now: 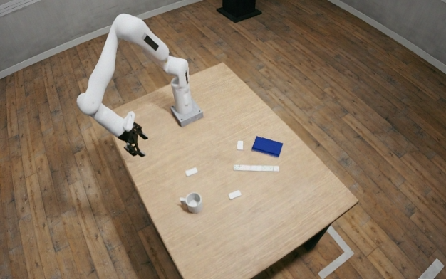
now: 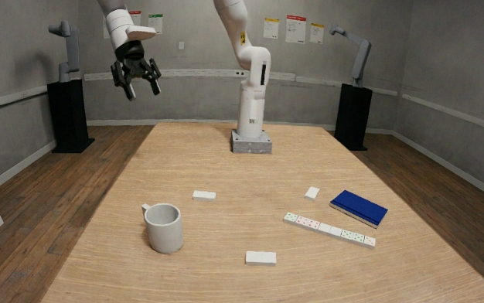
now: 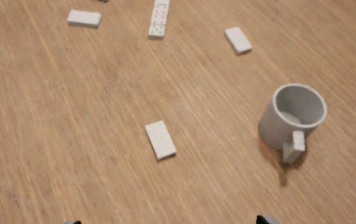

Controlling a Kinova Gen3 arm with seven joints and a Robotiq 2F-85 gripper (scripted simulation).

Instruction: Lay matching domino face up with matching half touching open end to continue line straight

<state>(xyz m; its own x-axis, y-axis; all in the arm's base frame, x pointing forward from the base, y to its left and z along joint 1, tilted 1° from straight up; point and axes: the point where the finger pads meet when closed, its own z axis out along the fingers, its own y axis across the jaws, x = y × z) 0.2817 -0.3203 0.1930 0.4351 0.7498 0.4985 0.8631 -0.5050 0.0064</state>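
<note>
The blue book lies 54 cm to the left of my hand, 24 cm below it and 17 cm ahead of it. From my hand the other things lie so: grey mug (24 cm ahead, 21 cm below, 7 cm to the left).
</note>
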